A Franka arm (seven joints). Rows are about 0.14 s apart.
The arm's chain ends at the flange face. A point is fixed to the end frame.
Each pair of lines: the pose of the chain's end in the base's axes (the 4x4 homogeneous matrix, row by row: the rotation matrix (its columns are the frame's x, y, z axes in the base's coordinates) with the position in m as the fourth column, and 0 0 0 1 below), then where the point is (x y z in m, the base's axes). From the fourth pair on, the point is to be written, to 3 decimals.
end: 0.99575 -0.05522 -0.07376 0.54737; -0.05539 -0.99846 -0.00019 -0.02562; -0.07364 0.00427 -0.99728 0.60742; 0 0 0 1
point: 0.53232 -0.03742 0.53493
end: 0.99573 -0.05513 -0.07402 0.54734; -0.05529 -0.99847 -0.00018 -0.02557; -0.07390 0.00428 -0.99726 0.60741; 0 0 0 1
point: 0.53227 -0.03737 0.53493
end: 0.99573 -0.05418 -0.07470 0.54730; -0.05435 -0.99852 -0.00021 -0.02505; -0.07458 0.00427 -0.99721 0.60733; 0 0 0 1
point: 0.53219 -0.03686 0.53486
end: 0.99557 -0.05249 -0.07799 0.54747; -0.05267 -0.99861 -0.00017 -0.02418; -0.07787 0.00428 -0.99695 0.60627; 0 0 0 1
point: 0.532 -0.036 0.534
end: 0.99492 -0.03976 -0.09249 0.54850; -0.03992 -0.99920 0.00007 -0.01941; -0.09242 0.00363 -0.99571 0.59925; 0 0 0 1
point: 0.532 -0.031 0.527
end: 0.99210 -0.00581 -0.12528 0.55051; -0.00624 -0.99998 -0.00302 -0.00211; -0.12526 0.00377 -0.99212 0.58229; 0 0 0 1
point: 0.532 -0.015 0.511
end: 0.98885 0.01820 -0.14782 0.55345; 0.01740 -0.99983 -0.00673 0.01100; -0.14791 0.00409 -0.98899 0.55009; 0 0 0 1
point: 0.534 -0.002 0.479
